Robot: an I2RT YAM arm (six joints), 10 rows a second.
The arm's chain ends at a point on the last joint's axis. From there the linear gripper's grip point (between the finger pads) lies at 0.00 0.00 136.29 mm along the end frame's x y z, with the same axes.
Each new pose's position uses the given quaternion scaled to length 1; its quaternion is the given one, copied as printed.
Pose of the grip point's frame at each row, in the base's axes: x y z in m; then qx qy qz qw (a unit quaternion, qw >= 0):
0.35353 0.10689 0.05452 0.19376 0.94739 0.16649 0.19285
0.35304 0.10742 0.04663 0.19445 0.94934 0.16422 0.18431
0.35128 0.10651 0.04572 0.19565 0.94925 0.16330 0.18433
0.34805 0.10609 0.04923 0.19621 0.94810 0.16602 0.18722
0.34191 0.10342 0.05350 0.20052 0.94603 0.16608 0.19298
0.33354 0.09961 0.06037 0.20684 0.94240 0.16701 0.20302
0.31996 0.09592 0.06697 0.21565 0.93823 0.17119 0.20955
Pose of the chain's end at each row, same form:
0.29494 0.07408 0.17312 0.19376 0.94739 0.16649 0.19285
0.29664 0.07469 0.16631 0.19445 0.94934 0.16422 0.18431
0.29488 0.07409 0.16548 0.19565 0.94925 0.16330 0.18433
0.29079 0.07320 0.16845 0.19621 0.94810 0.16602 0.18722
0.28307 0.07114 0.17212 0.20052 0.94603 0.16608 0.19298
0.27197 0.06816 0.17782 0.20684 0.94240 0.16701 0.20302
0.25631 0.06446 0.18330 0.21565 0.93823 0.17119 0.20955

